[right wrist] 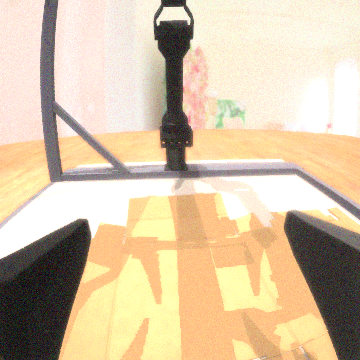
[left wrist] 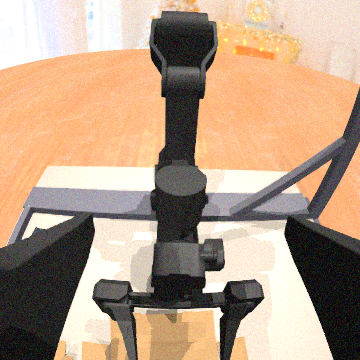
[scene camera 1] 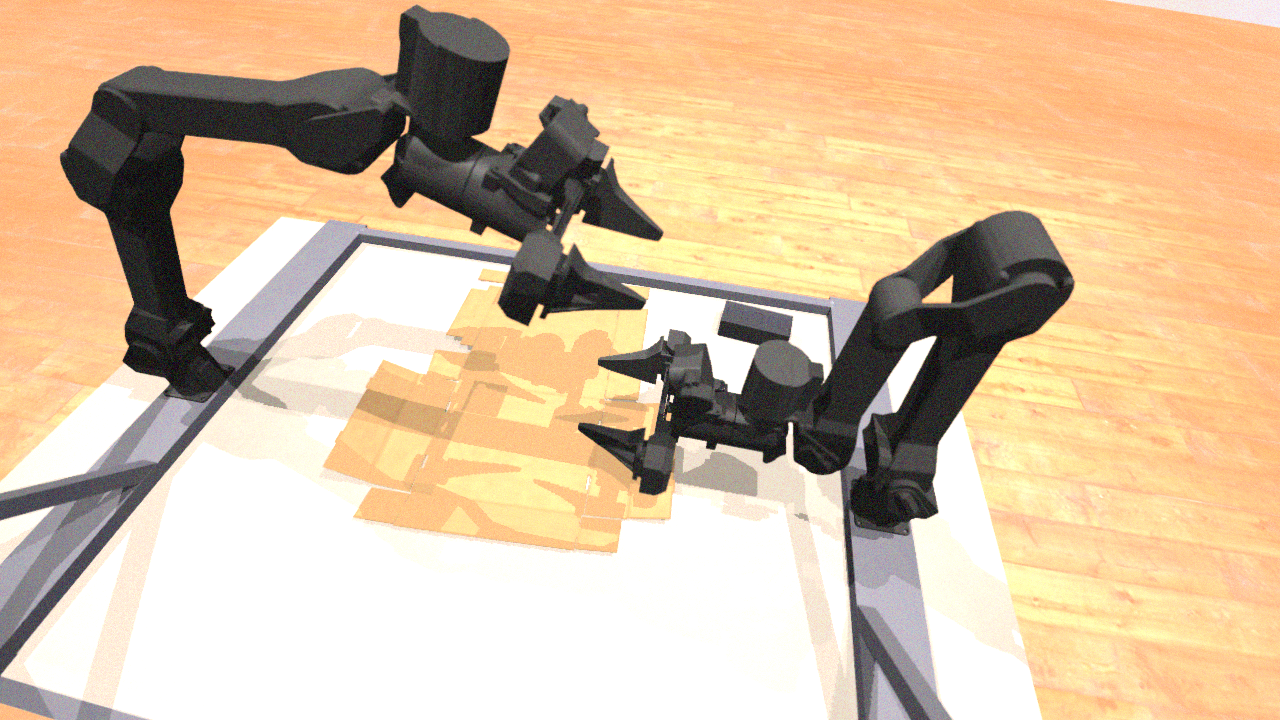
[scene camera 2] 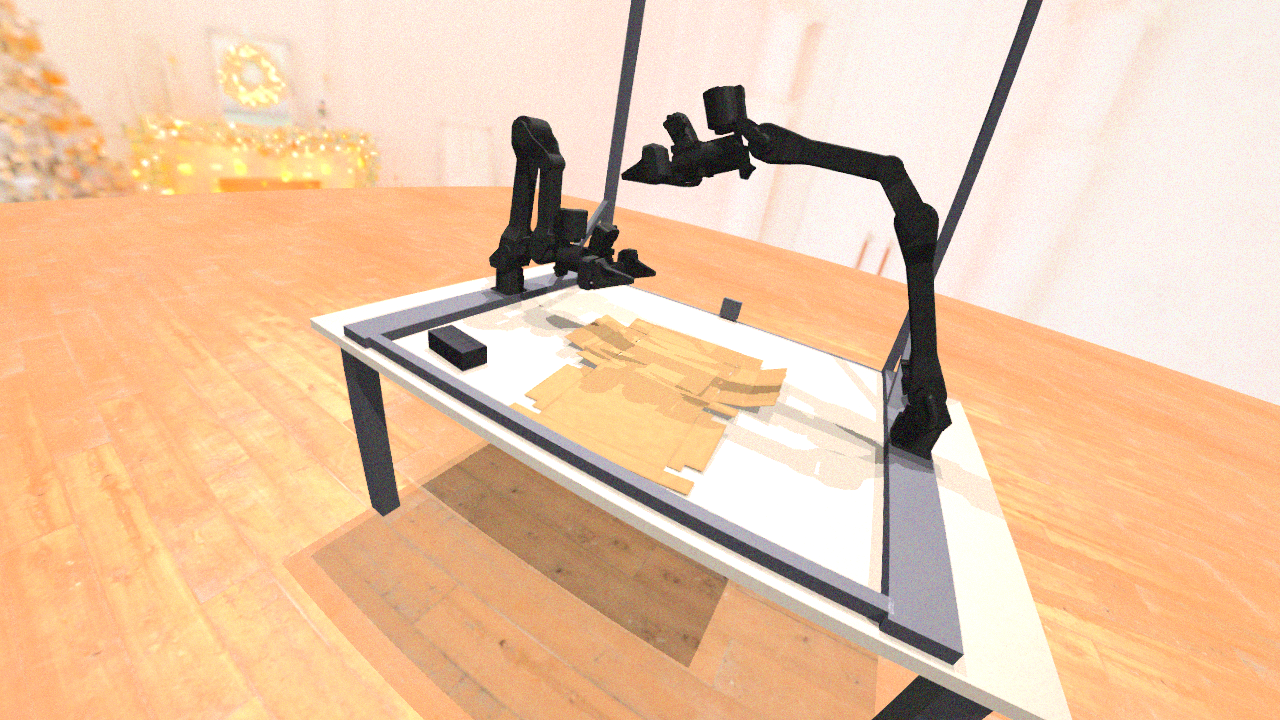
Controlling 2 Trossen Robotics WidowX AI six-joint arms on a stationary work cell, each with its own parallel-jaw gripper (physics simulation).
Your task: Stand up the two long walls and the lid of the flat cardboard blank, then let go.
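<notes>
The cardboard blank lies on the white table top. Its large far panel and near strip in scene camera 1 look flat. A side panel looks slightly tilted up at one edge. My left gripper is open and empty, high above the table. My right gripper is open and empty, lower, over the blank's edge nearest its arm. Parts of the blank are hidden behind the grippers in scene camera 1.
A black block lies near the table's far right corner in scene camera 1. A grey frame borders the table top and carries both arms. Upright posts and diagonal braces rise from it.
</notes>
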